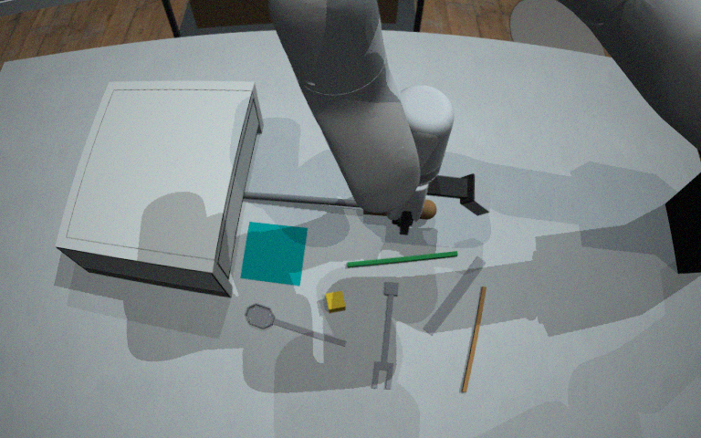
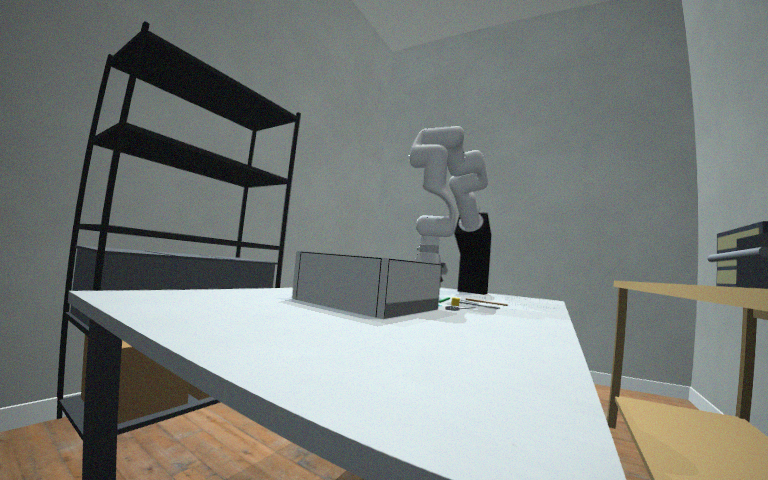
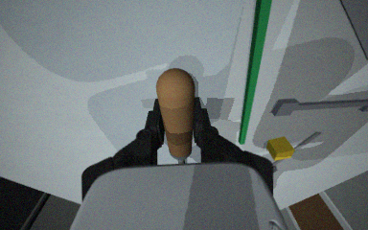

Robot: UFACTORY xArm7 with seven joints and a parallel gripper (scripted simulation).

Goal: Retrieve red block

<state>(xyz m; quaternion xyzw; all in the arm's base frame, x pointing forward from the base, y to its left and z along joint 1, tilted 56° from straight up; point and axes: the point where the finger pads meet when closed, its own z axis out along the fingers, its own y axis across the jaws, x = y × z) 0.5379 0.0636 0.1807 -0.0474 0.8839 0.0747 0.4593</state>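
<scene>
My hand is 130 mm past the grey flat bar, 100 mm to the right of it and 20 mm above it. From my hand the other things lie so: green stick 70 mm to the left, 30 mm behind, 20 mm below; grey forked tool 200 mm to the left, 40 mm behind, 20 mm below; yellow cube 180 mm to the left, 50 mm ahead, 10 mm below.
</scene>
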